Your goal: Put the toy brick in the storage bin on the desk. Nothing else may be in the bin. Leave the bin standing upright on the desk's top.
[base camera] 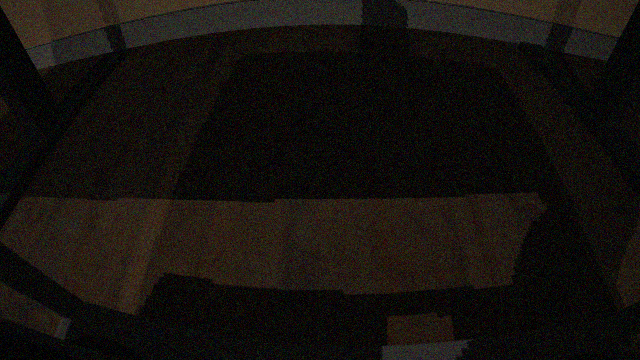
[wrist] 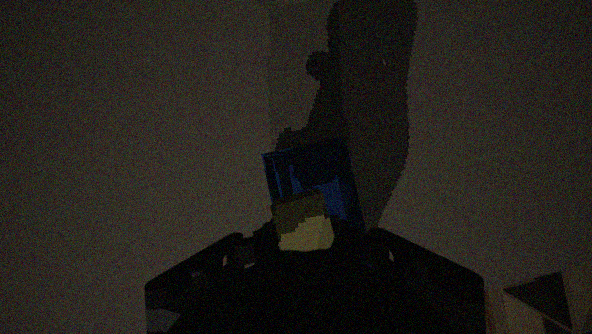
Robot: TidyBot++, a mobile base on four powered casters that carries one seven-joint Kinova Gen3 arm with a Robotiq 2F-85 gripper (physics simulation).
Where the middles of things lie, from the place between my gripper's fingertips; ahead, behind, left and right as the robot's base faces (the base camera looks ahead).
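Labels:
I see the blue storage bin (wrist: 325, 165), and from my hand it is 1 cm ahead, 2 cm to the right and 7 cm below.

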